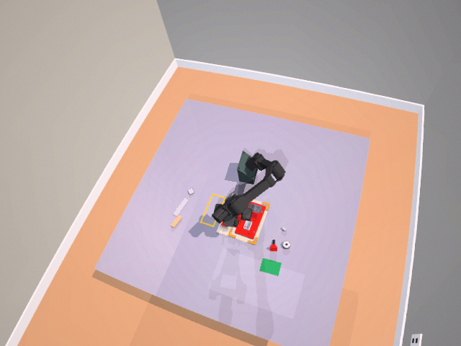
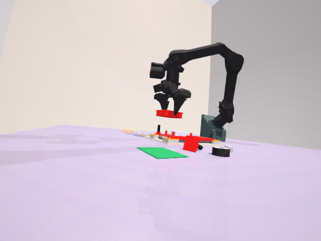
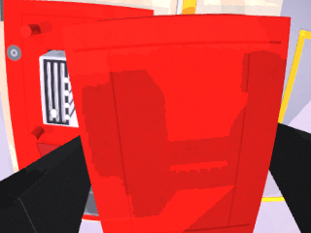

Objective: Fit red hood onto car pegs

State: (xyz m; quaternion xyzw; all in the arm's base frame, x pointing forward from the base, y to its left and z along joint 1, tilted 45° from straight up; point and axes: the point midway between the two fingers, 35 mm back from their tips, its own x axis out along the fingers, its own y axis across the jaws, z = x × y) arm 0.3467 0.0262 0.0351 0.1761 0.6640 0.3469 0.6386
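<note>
My gripper tip is now 80 mm above the grey engine block, 70 mm to the right of it and 10 mm past it. From my gripper tip the other things lie so: black wheel: 300 mm to the left, 100 mm below, 10 mm ahead; green flat pad: 260 mm to the left, 150 mm ahead, 110 mm below; red hood: 10 mm above.
</note>
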